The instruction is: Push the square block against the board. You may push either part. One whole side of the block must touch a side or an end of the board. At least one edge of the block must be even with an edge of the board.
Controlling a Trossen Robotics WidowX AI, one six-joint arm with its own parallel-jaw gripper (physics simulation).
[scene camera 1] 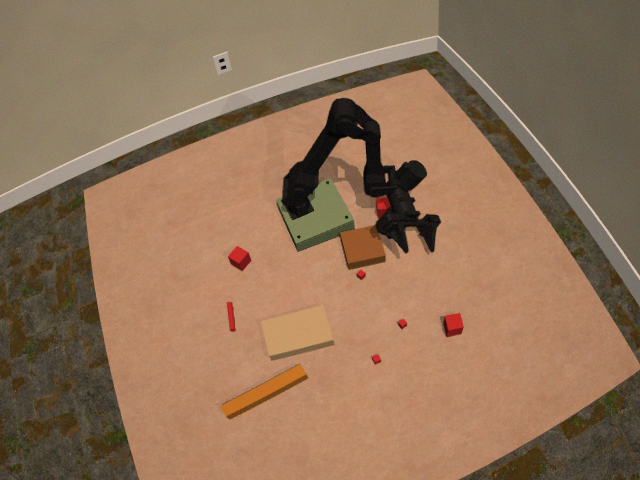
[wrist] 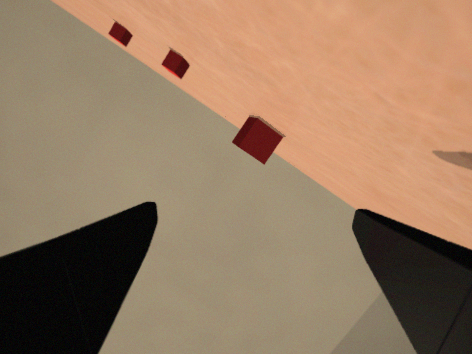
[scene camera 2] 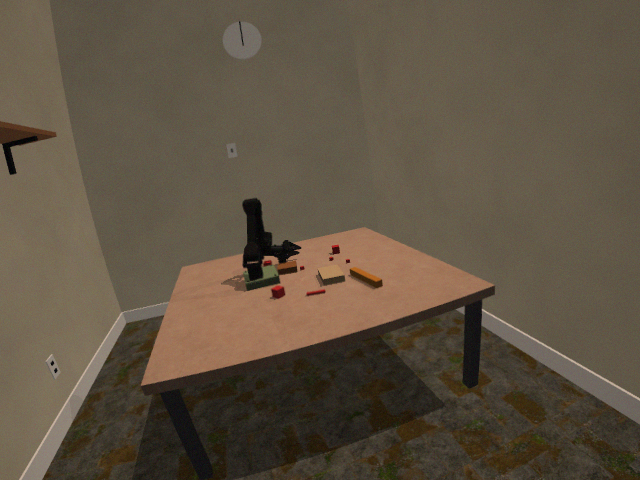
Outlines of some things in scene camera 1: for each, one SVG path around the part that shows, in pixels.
The gripper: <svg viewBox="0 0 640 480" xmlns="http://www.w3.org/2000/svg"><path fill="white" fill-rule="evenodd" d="M391 199L391 206L388 208L389 212L386 212L376 221L377 232L386 235L388 239L393 239L404 253L408 253L409 248L405 229L406 227L417 227L417 230L420 232L419 235L424 237L430 252L433 253L435 251L436 230L441 223L439 216L426 214L422 219L418 219L421 213L415 210L413 205L415 198L410 197L409 194L400 194Z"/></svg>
A brown square block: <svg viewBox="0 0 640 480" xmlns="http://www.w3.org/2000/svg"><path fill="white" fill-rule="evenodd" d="M375 225L340 232L349 270L386 262L386 254Z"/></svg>
